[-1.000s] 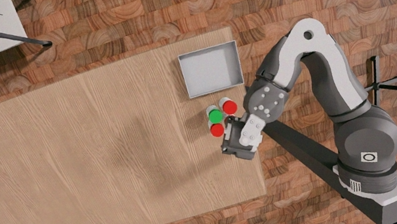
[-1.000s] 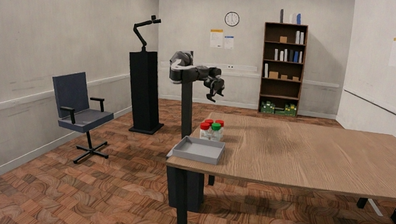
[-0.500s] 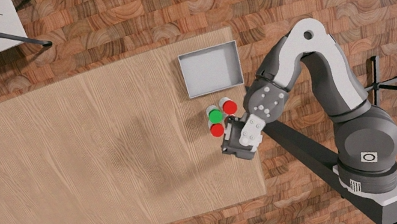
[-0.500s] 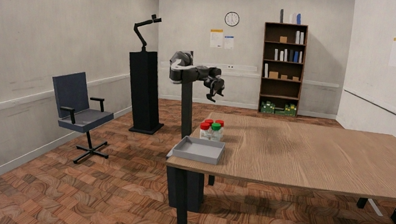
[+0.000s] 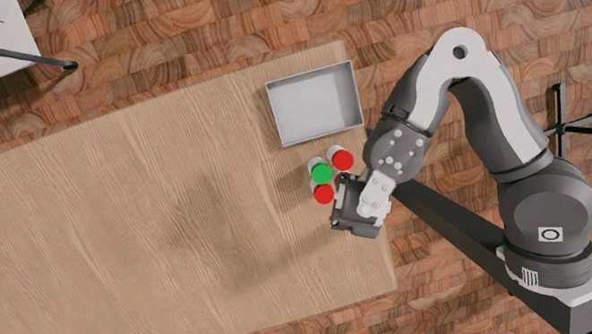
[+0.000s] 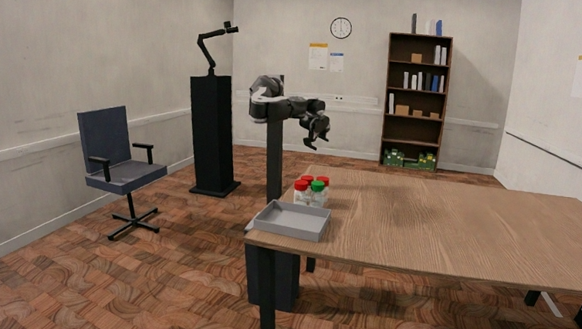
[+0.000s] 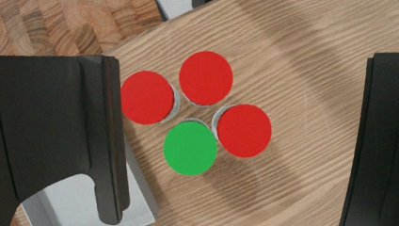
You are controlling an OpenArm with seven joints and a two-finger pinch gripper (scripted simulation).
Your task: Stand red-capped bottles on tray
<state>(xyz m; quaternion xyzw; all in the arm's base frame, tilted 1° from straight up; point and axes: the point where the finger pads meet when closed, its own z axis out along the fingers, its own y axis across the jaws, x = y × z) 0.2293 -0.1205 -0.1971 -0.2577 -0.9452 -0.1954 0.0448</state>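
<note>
The green-capped bottle is 20 mm ahead of my hand, 20 mm to the right of it and 220 mm below it. From my hand the other things lie so: grey tray 40 mm behind, 200 mm to the right, 250 mm below.
</note>
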